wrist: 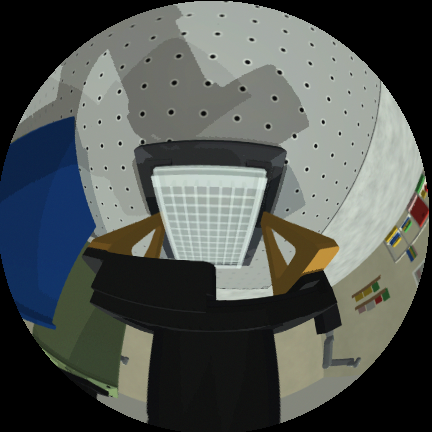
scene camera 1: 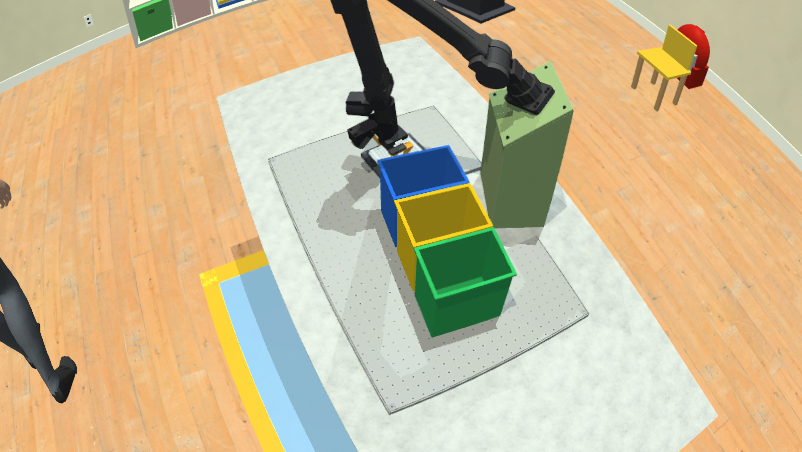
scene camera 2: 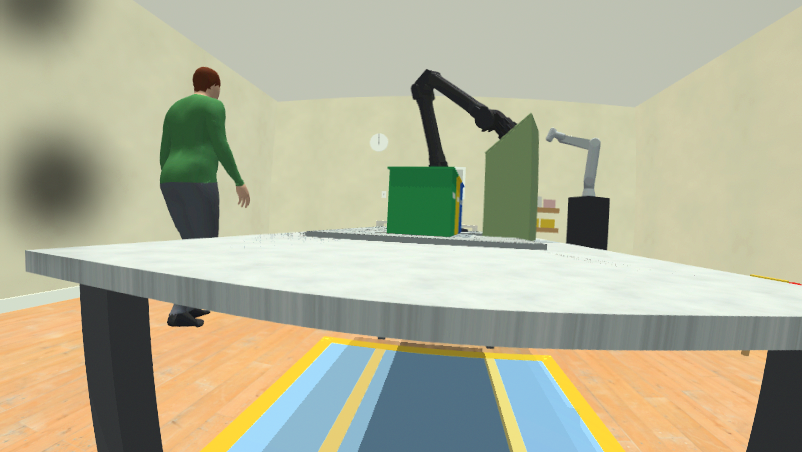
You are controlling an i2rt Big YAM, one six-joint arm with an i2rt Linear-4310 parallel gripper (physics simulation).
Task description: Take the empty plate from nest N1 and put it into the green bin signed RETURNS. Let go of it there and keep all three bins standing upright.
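Where they show: gripper, fingertip midpoint: [wrist: 213,216] [scene camera 1: 391,154]; arm's base at its link origin: [scene camera 1: 531,96] [scene camera 2: 515,139].
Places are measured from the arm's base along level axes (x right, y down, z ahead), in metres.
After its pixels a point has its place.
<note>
A pale, clear plate with a grid of wells [wrist: 210,181] @(y 0.324, x 0.329, z 0.193 m) [scene camera 1: 379,153] @(y 0.325, x 0.340, z 0.179 m) sits in a dark nest frame [wrist: 210,153] @(y 0.338, x 0.331, z 0.209 m) on the perforated board, behind the blue bin. No nest label is readable. My gripper [wrist: 213,216] @(y 0.336, x 0.322, z 0.151 m) [scene camera 1: 392,144] @(y 0.336, x 0.322, z 0.151 m) is open, with its orange fingers on either side of the plate and nothing gripped. Whether the fingertips touch the plate cannot be told. In scene camera 2 the gripper is hidden behind the bins. The green bin [scene camera 1: 466,306] @(y 0.248, x -0.177, z 0.408 m) [scene camera 2: 421,207] @(y 0.278, x -0.186, z 0.389 m) stands upright at the front of the row; its sign is not readable.
The yellow bin [scene camera 1: 405,247] @(y 0.256, x 0.027, z 0.387 m) and the blue bin [scene camera 1: 387,207] @(y 0.272, x 0.148, z 0.327 m) [wrist: 40,220] @(y 0.273, x 0.164, z 0.227 m) stand upright in a row behind the green one. The blue bin is close beside my gripper. The green pedestal [scene camera 1: 519,179] @(y 0.178, x -0.060, z 0.095 m) [scene camera 2: 508,190] @(y 0.199, x -0.081, z 0.072 m) carries my arm, right of the bins. A person [scene camera 2: 193,140] stands beyond the table.
</note>
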